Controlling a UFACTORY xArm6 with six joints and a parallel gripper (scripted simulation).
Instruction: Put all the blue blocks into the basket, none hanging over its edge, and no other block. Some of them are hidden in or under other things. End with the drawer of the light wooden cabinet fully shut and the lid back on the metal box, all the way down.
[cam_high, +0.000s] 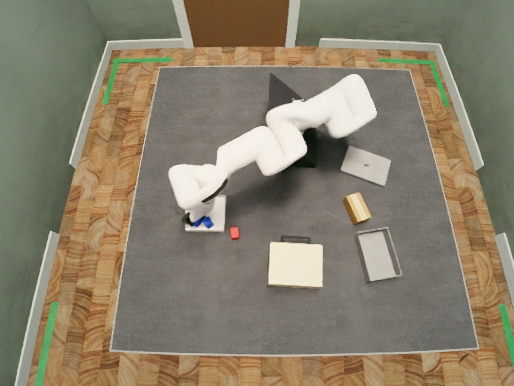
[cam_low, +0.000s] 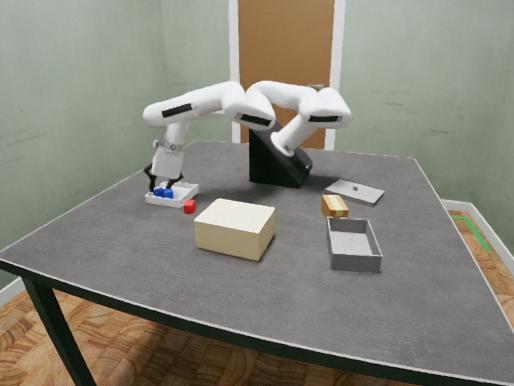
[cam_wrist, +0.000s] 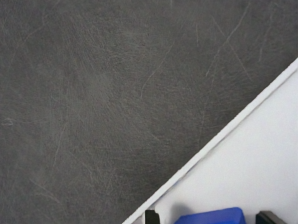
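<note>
My hand is 30 mm past the white basket, 30 mm to the right of it and 40 mm above it. Also, from my hand: grey metal box (140 mm ahead, 670 mm to the left, 20 mm below); then light wooden cabinet (170 mm ahead, 360 mm to the left, 10 mm below); then brown cardboard box (40 mm behind, 620 mm to the left, 10 mm below).
</note>
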